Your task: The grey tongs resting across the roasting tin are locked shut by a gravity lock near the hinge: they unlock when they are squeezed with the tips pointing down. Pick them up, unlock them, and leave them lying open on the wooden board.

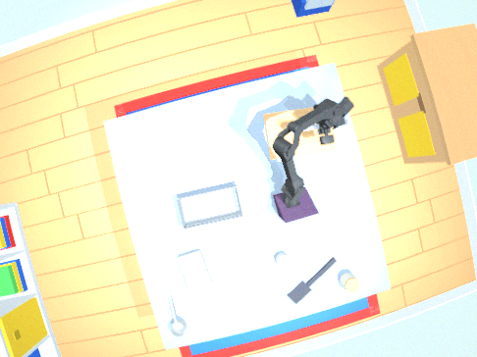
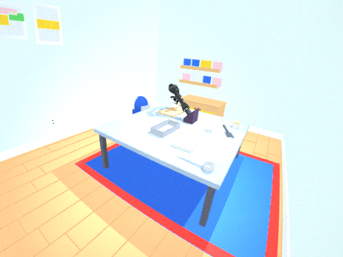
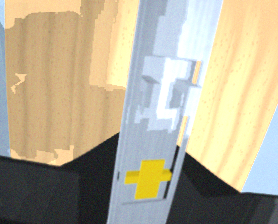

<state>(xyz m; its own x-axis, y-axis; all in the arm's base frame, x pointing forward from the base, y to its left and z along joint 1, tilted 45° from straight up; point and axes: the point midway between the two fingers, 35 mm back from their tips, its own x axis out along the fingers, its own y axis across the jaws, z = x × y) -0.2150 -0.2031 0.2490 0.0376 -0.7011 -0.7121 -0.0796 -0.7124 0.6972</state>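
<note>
Now: the wooden board 90 mm below my gripper tip, 60 mm ahead of it and 10 mm to the right of it. The rest, counted from my gripper tip: roasting tin (610 mm ahead, 260 mm to the left, 70 mm below); then dark spatula (790 mm to the left, 200 mm ahead, 90 mm below); then yellow lock piece (40 mm above, 10 mm behind).
</note>
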